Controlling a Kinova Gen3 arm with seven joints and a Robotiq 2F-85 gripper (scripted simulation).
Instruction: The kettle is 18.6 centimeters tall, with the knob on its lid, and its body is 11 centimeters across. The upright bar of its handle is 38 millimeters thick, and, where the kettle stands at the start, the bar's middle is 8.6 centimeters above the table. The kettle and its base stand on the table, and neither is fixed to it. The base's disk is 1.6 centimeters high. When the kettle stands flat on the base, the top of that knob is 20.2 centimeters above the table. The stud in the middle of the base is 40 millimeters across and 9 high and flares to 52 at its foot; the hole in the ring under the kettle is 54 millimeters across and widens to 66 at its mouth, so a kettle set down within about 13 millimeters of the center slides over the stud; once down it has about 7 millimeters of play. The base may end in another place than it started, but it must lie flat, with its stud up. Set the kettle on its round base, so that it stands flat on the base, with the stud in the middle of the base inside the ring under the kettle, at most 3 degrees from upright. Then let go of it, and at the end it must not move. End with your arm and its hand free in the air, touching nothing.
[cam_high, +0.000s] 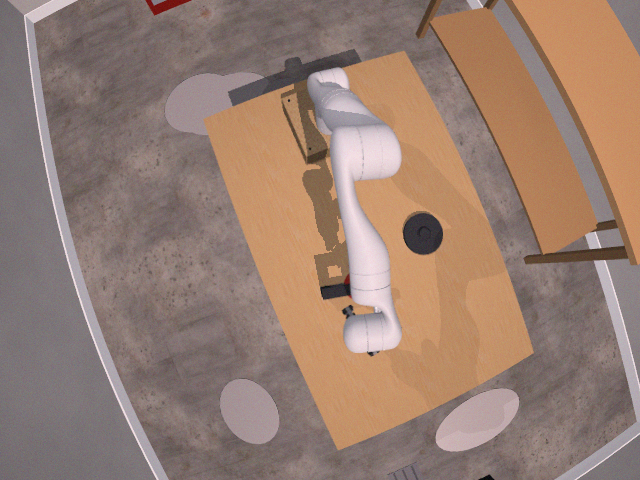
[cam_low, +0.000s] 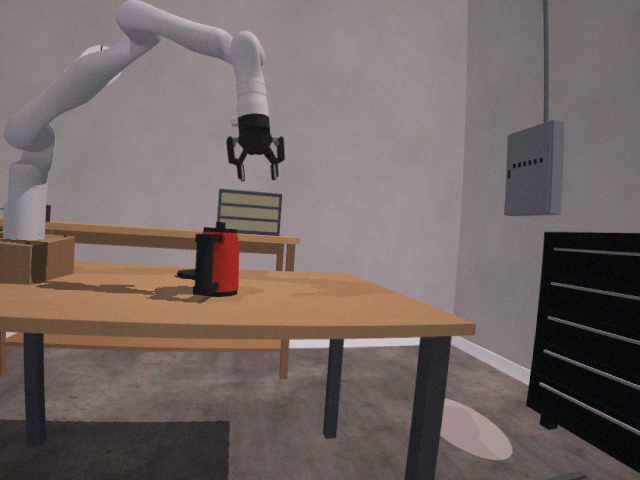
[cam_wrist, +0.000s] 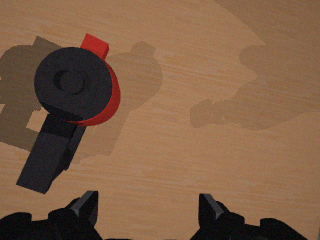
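Right now my hand is 90 mm past the red kettle, 50 mm to the right of it and 210 mm above it. Round my hand: round black base 150 mm behind, 370 mm to the left, 290 mm below.
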